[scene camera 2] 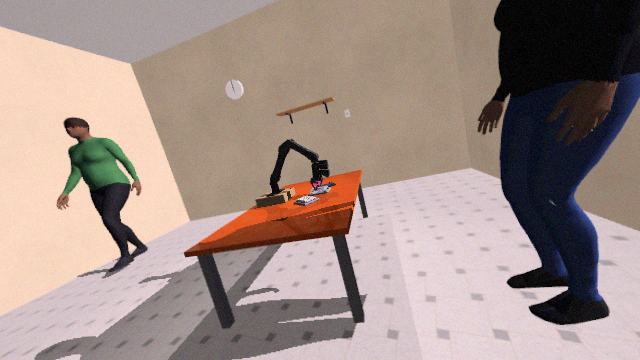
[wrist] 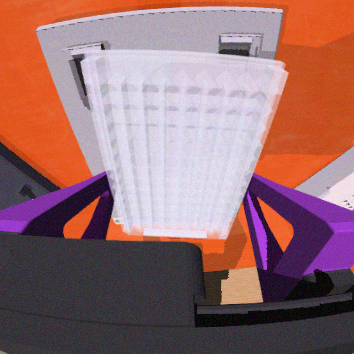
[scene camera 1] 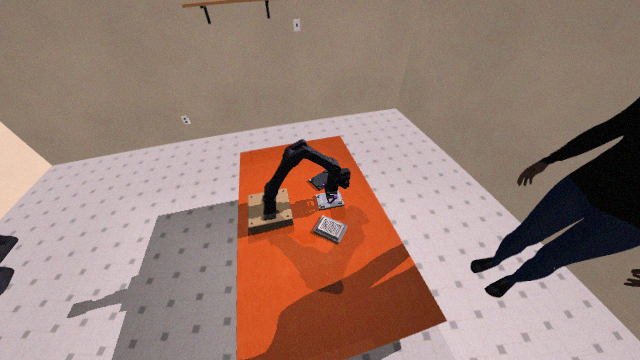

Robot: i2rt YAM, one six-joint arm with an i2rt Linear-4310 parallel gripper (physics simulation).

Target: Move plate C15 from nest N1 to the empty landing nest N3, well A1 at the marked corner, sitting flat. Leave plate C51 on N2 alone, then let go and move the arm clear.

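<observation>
My gripper (scene camera 1: 331, 198) (scene camera 2: 316, 184) (wrist: 178, 177) is shut on a clear plate (wrist: 175, 135), taken as C15, with purple fingers at its long sides. The plate is over the middle, light grey nest (scene camera 1: 322, 205) (scene camera 2: 320, 191) (wrist: 160, 32), taken as N3, and seems slightly above it. In the wrist view the nest's far edge and two corner brackets show beyond the plate, and the edges look slightly turned from each other. The near part of the nest is hidden. The white plate (scene camera 1: 330, 227) (scene camera 2: 307, 199) (wrist: 345, 194), taken as C51, sits on its grey nest (scene camera 1: 341, 238). The A1 mark is unreadable.
A dark nest (scene camera 1: 317, 180) (wrist: 17, 172) lies on the other side of the middle nest. The arm's wooden base block (scene camera 1: 285, 218) (scene camera 2: 272, 200) stands on the orange table (scene camera 1: 270, 310) (scene camera 2: 280, 230). A person (scene camera 1: 595, 210) (scene camera 2: 555, 165) stands beyond the table; another (scene camera 2: 102, 165) is at left.
</observation>
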